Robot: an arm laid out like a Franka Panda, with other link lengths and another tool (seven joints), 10 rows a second.
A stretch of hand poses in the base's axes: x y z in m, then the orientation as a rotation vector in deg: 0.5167, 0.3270, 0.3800, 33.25, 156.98, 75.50; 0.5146, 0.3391, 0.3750, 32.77, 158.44, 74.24; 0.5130, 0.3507, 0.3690, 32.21, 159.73, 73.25; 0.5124, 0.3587, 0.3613, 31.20, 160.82, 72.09; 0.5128, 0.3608, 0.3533, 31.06, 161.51, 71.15; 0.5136, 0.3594, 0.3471, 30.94, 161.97, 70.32; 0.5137, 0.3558, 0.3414, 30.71, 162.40, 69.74; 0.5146, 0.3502, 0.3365, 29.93, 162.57, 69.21; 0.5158, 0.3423, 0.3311, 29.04, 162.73, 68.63; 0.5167, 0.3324, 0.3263, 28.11, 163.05, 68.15; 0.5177, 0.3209, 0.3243, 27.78, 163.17, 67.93; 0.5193, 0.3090, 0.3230, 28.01, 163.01, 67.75; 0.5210, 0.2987, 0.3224, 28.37, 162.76, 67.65; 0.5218, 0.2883, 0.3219, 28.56, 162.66, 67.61; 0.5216, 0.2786, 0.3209, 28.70, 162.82, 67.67
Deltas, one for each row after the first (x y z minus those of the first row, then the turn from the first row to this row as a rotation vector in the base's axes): -0.0021, 0.0121, -0.0050, -1.00, 0.63, 0.71; -0.0037, 0.0237, -0.0110, -1.80, 1.17, 1.44; -0.0043, 0.0317, -0.0187, -2.71, 1.34, 2.26; -0.0039, 0.0338, -0.0267, -3.38, 1.62, 2.50; -0.0031, 0.0324, -0.0329, -3.97, 1.75, 2.64; -0.0030, 0.0288, -0.0386, -4.39, 1.87, 2.86; -0.0021, 0.0232, -0.0435, -4.79, 1.56, 3.24; -0.0009, 0.0153, -0.0489, -5.22, 1.20, 3.66; 0.0000, 0.0054, -0.0537, -5.60, 0.97, 4.21; 0.0010, -0.0061, -0.0557, -5.77, 0.89, 4.40; 0.0026, -0.0180, -0.0570, -5.87, 0.81, 4.17; 0.0043, -0.0283, -0.0576, -5.89, 0.74, 3.85; 0.0051, -0.0387, -0.0581, -5.90, 0.72, 3.70; 0.0049, -0.0484, -0.0591, -5.87, 0.93, 3.72
